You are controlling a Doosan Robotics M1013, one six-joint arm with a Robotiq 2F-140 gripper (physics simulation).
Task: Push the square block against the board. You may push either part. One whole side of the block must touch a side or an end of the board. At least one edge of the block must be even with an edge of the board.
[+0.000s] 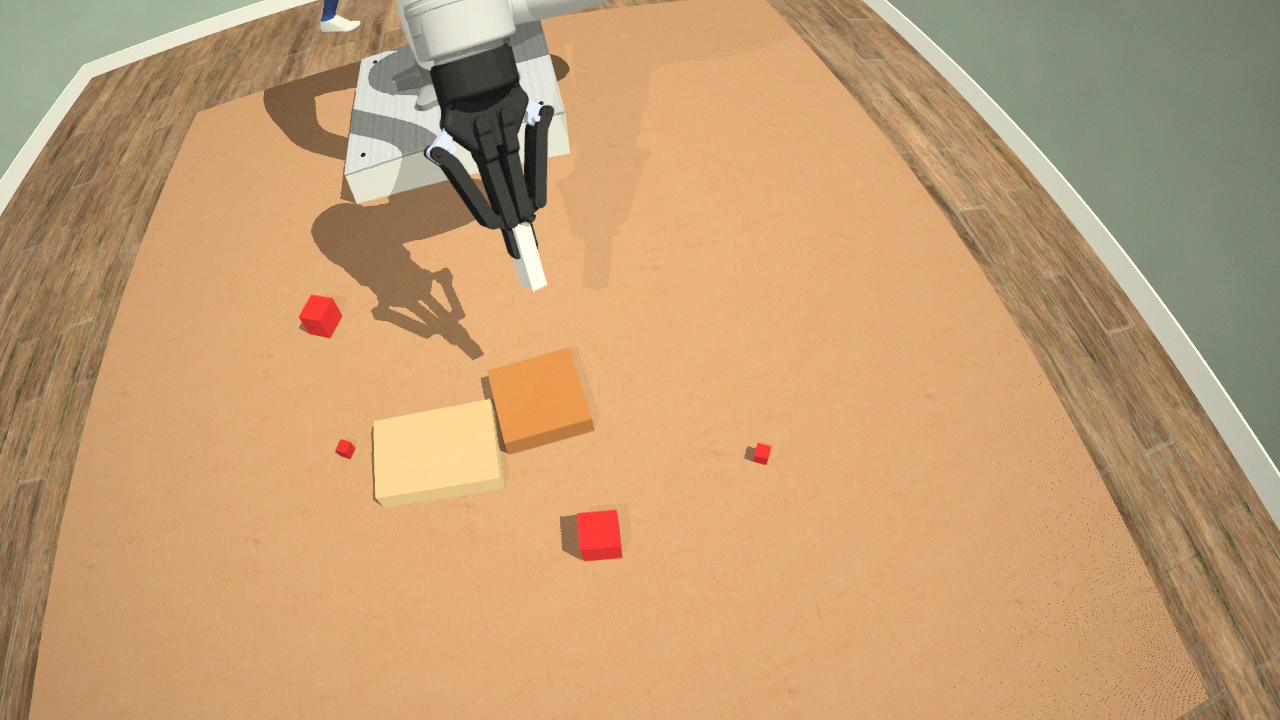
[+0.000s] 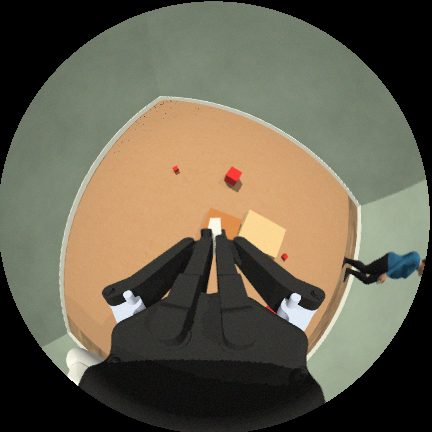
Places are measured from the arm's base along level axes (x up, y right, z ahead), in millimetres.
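Pixels of known places: gripper, fingertip midpoint: (image 1: pixel 533 284) (image 2: pixel 214 225).
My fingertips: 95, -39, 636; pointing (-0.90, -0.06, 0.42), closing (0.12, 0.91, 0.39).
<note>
Ahead of a thing's pixels: the offset from my fingertips to its middle, as dx, dy, dz.
The orange square block {-172, +24, +19} (image 1: pixel 539 396) (image 2: pixel 229 222) lies on the tan table next to the pale board {-172, +156, +57} (image 1: pixel 436 450) (image 2: pixel 262 233). The block's left side lies along the board's right end for part of its length. The block sits further back than the board, so their edges are offset. My gripper (image 1: pixel 519 235) (image 2: pixel 214 225) is shut with nothing between the fingers. A white tip (image 1: pixel 529 257) (image 2: pixel 214 225) sticks out past the fingertips. The gripper hangs above the table behind the block, apart from it.
Two larger red cubes {-166, +306, -196} (image 1: pixel 320 315) {-166, -3, +200} (image 1: pixel 599 535) and two small ones {-178, +275, +18} (image 1: pixel 345 447) {-178, -197, +154} (image 1: pixel 762 453) lie around the pair. The grey robot base plate (image 1: pixel 376 160) is at the back. A wooden border rims the table. A person (image 2: pixel 386 266) stands beyond it.
</note>
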